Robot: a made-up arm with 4 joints. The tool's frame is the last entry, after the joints.
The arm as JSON. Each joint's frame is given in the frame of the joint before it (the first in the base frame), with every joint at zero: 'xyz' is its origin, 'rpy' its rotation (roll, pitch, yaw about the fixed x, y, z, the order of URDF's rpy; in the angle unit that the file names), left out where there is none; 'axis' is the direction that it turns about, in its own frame. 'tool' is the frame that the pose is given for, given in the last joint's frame.
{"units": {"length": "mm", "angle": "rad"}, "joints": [
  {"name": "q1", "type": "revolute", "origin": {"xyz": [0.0, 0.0, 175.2], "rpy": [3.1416, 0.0, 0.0]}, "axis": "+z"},
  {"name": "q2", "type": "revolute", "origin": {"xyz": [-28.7, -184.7, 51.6], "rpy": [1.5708, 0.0, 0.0]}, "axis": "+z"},
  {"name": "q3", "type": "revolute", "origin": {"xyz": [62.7, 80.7, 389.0], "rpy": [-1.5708, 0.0, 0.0]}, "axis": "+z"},
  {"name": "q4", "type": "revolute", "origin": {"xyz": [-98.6, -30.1, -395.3], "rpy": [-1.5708, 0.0, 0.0]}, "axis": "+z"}
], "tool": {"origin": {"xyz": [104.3, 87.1, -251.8], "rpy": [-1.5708, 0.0, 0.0]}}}
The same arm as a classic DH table. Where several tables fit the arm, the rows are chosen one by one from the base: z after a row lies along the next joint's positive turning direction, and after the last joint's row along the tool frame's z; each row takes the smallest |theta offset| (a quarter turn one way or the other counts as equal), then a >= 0, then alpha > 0; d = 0 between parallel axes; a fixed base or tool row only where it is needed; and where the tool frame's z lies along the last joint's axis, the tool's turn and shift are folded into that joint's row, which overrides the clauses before.
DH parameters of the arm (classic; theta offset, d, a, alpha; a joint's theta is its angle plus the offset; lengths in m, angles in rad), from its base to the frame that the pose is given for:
base (fixed): 0.0000 0.0000 0.0000 3.1416
q1: 0.0000 -0.1236 -0.0287 1.5708
q2: 0.0000 0.5737 0.0627 -1.5708
q3: 0.0000 -0.3146 -0.0986 -1.5708
q4: 0.0000 -0.2819 0.1043 -1.5708
tool (fixed): 0.0000 0.0871 0.0000 0.0000

